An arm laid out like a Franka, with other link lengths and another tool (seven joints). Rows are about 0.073 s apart.
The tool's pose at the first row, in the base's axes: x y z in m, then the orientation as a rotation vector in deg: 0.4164, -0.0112, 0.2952, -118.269, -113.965, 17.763
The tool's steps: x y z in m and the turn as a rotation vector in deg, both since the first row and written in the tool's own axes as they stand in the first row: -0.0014, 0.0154, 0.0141, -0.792, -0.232, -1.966; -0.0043, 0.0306, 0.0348, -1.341, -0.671, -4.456; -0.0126, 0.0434, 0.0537, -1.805, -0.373, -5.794; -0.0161, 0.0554, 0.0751, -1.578, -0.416, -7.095; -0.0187, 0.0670, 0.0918, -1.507, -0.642, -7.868; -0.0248, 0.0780, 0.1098, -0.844, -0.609, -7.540; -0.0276, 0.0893, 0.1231, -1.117, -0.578, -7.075; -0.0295, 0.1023, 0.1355, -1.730, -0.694, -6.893; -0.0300, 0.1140, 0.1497, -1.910, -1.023, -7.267; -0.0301, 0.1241, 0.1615, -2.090, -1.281, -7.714; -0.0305, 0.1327, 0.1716, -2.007, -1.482, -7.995; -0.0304, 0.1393, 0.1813, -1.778, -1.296, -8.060
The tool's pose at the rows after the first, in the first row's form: 0.4263, -0.0126, 0.2768, -116.703, -116.437, 16.887; 0.4337, -0.0152, 0.2522, -114.425, -119.362, 16.350; 0.4393, -0.0231, 0.2299, -113.151, -120.694, 15.316; 0.4434, -0.0262, 0.2057, -111.585, -121.785, 15.312; 0.4488, -0.0285, 0.1860, -110.730, -122.582, 15.466; 0.4530, -0.0343, 0.1653, -110.713, -121.882, 16.122; 0.4592, -0.0370, 0.1489, -111.380, -121.599, 15.927; 0.4674, -0.0388, 0.1329, -111.959, -121.854, 15.512; 0.4737, -0.0391, 0.1156, -111.715, -122.496, 15.623; 0.4794, -0.0391, 0.1012, -111.372, -123.162, 15.642; 0.4842, -0.0394, 0.0888, -111.051, -123.490, 15.882; 0.4872, -0.0392, 0.0775, -110.809, -123.305, 15.882
